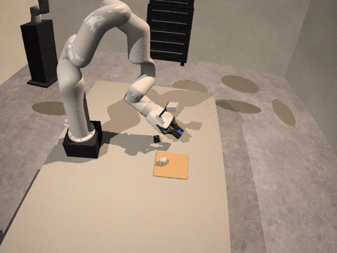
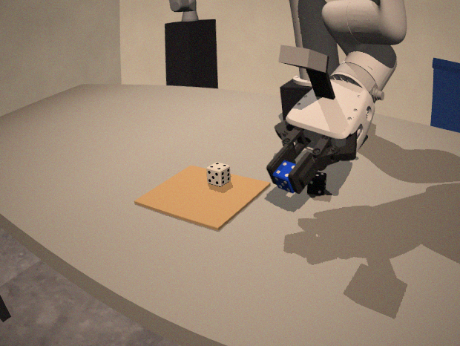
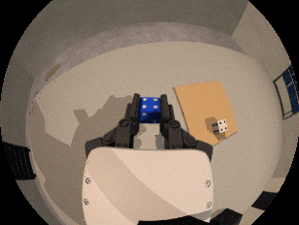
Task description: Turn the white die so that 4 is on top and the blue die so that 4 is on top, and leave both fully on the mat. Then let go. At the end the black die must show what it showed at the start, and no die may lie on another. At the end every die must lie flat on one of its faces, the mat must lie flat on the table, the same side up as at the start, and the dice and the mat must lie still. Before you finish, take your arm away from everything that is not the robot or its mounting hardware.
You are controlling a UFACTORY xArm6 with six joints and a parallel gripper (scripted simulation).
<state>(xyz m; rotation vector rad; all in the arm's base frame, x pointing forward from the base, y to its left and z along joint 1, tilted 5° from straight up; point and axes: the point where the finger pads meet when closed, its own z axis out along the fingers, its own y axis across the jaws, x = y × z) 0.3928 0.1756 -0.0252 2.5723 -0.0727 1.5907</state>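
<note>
My gripper is now 90 mm past the black die, 20 mm to the left of it and 60 mm above it. The rest, counted from my hand: white die: 20 mm behind, 140 mm to the right, 50 mm below; blue die: 10 mm ahead, 10 mm below; orange mat: 10 mm ahead, 140 mm to the right, 70 mm below.
</note>
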